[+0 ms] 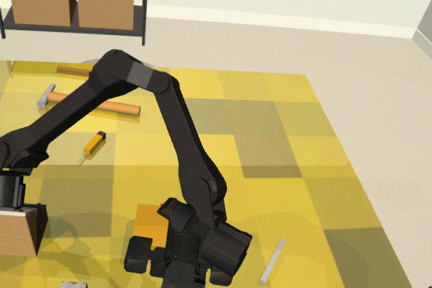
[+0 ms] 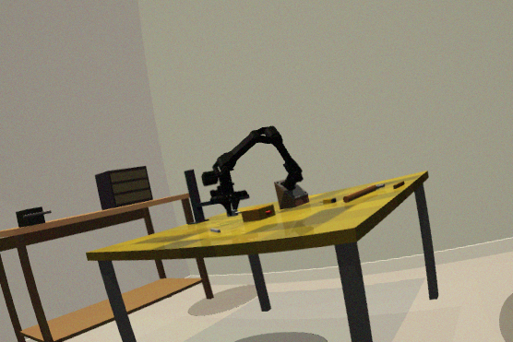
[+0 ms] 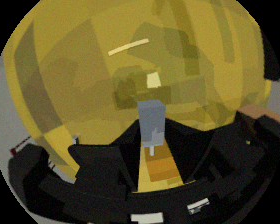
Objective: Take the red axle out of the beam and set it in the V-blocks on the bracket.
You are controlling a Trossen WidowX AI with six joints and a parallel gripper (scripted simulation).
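My gripper tip is now 2 cm past the orange beam, 12 cm to the right of it and 1 cm above it. From my gripper tip the other things lie so: brown stick 28 cm behind, 72 cm to the left, 3 cm below; then yellow screwdriver 19 cm behind, 39 cm to the left, 3 cm below.
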